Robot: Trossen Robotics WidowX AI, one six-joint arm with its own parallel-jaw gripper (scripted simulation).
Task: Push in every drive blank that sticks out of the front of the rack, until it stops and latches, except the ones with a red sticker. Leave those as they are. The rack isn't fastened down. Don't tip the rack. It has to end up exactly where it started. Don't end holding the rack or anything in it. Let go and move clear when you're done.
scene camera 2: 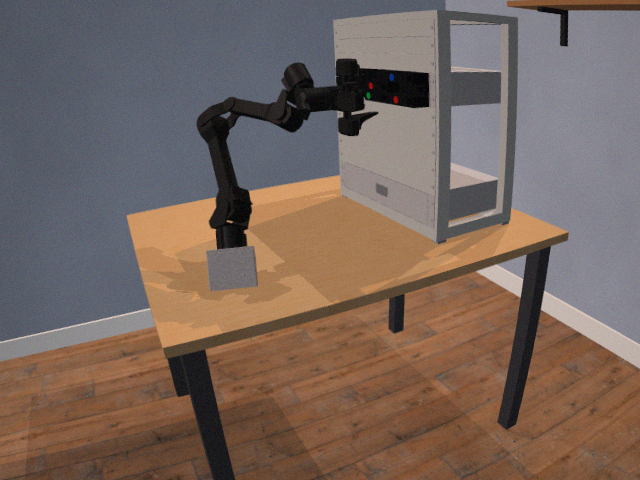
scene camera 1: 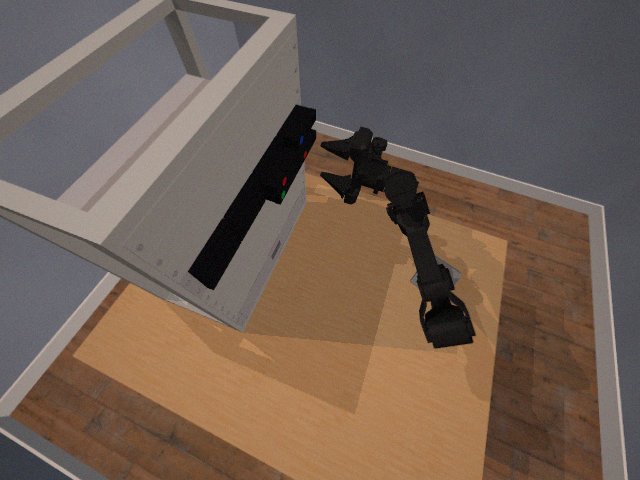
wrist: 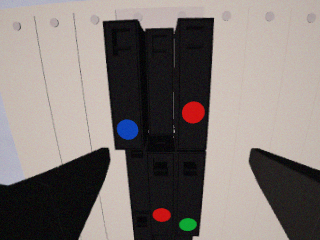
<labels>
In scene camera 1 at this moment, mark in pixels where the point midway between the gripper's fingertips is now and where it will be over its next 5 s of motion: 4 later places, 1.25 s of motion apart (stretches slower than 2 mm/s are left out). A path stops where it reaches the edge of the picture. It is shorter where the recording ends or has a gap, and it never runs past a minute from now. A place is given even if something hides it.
The gripper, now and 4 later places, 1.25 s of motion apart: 320,159; 296,185; 292,183; 286,181; 281,180
</labels>
